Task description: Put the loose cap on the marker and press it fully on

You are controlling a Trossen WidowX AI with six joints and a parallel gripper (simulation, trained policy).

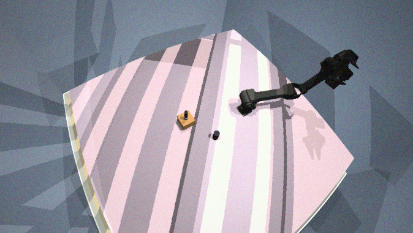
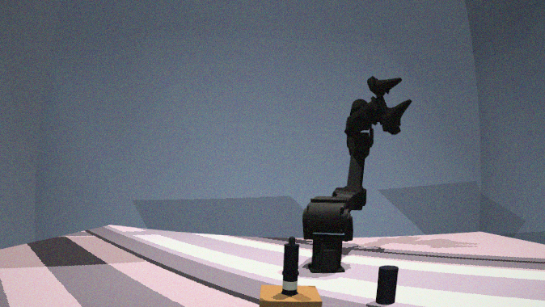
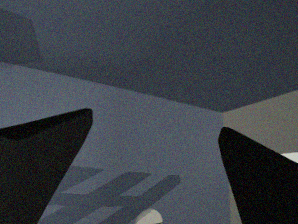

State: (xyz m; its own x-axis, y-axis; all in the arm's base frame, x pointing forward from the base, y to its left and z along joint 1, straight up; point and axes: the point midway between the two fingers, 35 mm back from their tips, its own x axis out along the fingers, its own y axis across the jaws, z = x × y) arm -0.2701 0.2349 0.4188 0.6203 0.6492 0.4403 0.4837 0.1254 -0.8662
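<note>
The black cap is 48 cm ahead of my gripper tip, 41 cm below it and 20 cm to the right of it. From my gripper tip the other things lie so: tan holder block: 55 cm ahead, 41 cm below, 34 cm to the right.
</note>
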